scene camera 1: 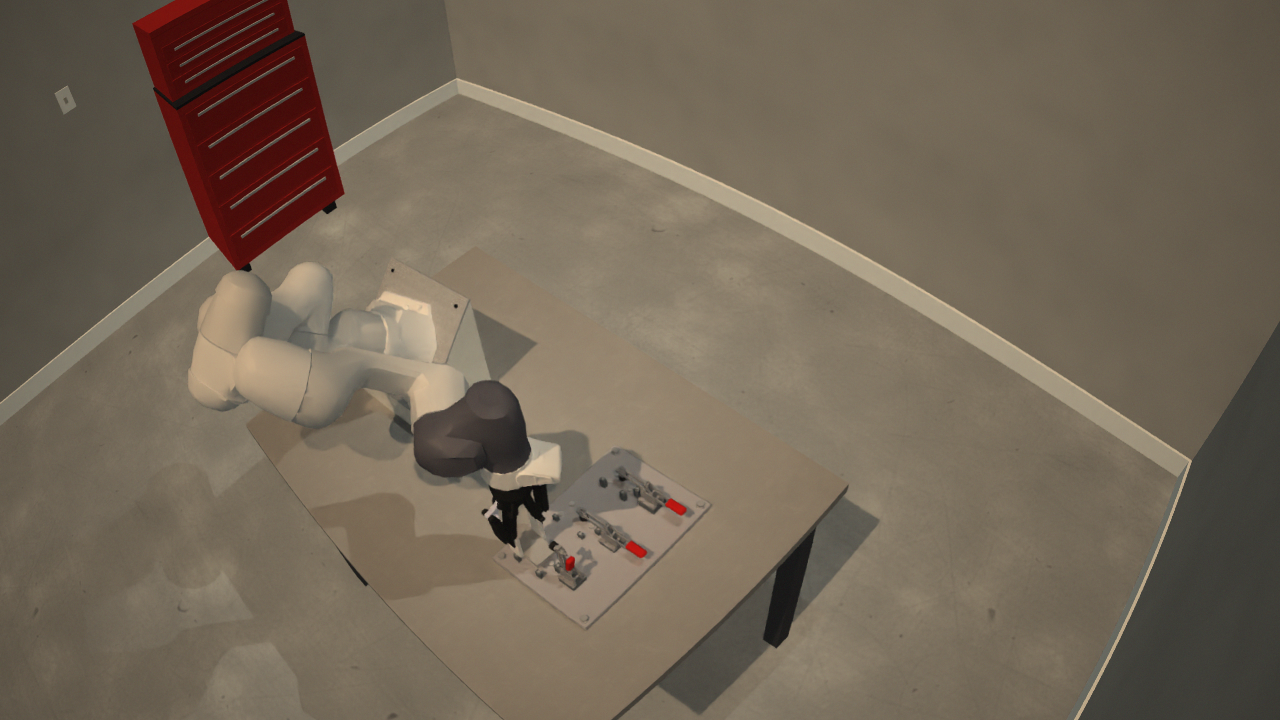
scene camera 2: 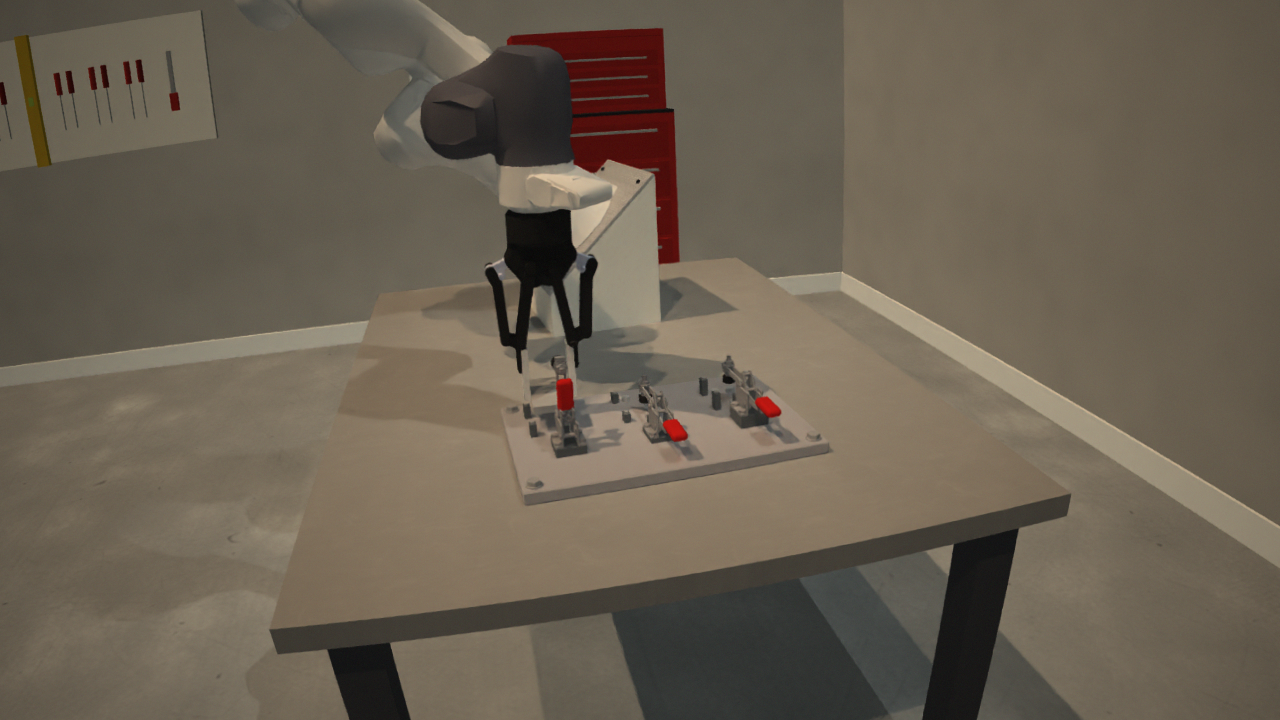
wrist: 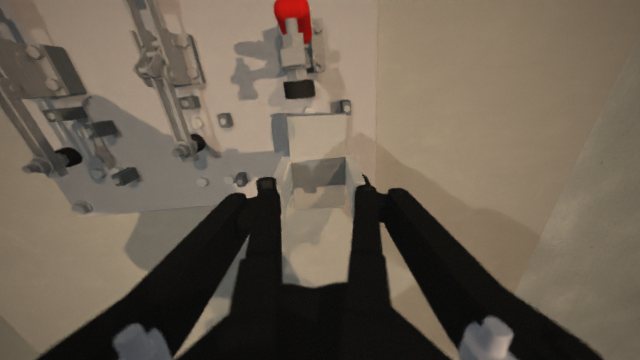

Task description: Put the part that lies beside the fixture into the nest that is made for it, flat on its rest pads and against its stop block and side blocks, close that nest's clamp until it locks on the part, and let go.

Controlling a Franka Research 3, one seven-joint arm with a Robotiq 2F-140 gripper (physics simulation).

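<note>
The part, a pale bracket with a flat plate and two upright walls, is between the fingers of my gripper, which is shut on it. It is low over the near-left corner of the fixture plate. Its flat end is next to the black pad of a clamp whose red handle stands upright. A small dark block is at the plate's far right corner in the wrist view. Contact with the rest pads is hidden.
A middle clamp with a red handle and another clamp with a red handle stand on the same fixture. Small dark blocks stand between. The wooden table carries the robot's white base.
</note>
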